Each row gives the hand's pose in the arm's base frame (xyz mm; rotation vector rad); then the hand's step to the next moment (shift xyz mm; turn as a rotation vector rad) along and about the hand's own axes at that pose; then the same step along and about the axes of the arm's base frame.
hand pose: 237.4 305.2 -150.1 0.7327 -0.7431 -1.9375
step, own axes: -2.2 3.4 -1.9 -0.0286 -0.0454 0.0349
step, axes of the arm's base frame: 4.1 0.2 1.7 -0.0382 0.0511 -0.0057
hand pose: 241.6 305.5 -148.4 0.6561 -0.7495 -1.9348
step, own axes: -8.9 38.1 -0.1 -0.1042 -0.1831 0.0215
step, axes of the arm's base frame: 25.5 -6.7 28.9 -0.0747 0.1683 -0.1046
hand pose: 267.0 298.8 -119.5 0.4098 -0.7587 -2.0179
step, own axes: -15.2 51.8 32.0 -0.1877 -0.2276 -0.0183
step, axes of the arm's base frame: 23.7 3.7 58.0 -0.0373 0.2427 -0.1646
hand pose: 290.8 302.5 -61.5 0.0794 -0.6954 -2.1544
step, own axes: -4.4 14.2 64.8 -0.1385 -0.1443 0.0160
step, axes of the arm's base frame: -5.9 25.7 61.0 -0.0192 0.1809 -0.0846
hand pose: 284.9 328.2 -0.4 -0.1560 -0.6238 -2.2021
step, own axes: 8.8 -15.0 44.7 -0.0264 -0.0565 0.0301
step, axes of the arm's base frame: -21.3 23.7 35.9 -0.0280 0.0632 -0.0037
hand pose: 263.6 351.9 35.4 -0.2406 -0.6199 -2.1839
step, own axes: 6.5 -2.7 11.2 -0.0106 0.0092 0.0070
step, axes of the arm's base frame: -6.6 2.7 11.1 0.0136 0.0058 0.0053
